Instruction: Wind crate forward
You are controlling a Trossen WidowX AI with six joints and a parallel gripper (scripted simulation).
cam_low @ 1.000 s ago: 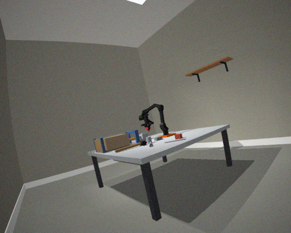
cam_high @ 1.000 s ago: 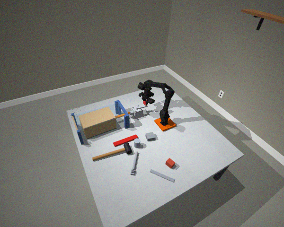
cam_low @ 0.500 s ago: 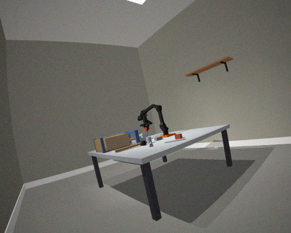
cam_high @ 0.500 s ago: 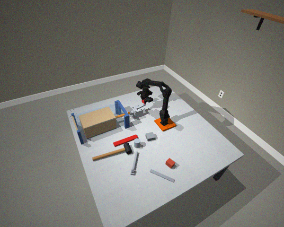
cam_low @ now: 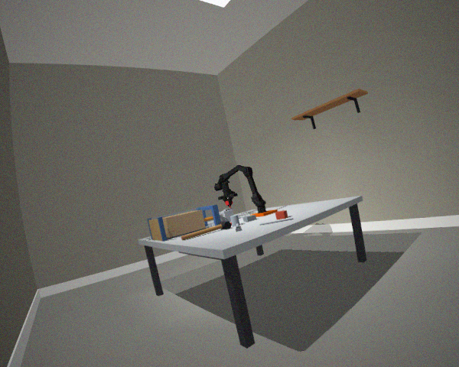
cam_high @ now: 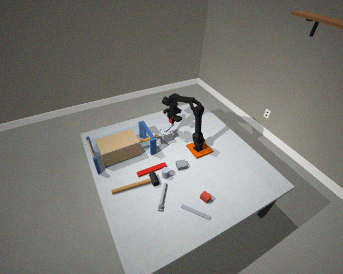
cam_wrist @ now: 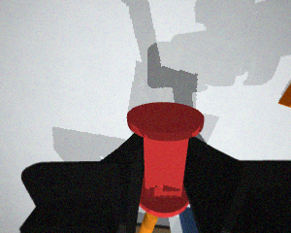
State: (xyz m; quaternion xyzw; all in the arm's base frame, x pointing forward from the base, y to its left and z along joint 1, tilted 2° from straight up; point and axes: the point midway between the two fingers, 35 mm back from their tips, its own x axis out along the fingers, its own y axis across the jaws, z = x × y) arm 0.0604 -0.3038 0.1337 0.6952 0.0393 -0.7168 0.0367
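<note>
The grey crank arm lies 3 cm ahead of my gripper tip, 1 cm to the left of it and 1 cm below it. Round my gripper tip: red knob (2 cm above); grey winch (8 cm ahead, 3 cm to the left, 8 cm below); grey block (17 cm ahead, 37 cm to the left, 10 cm below).
</note>
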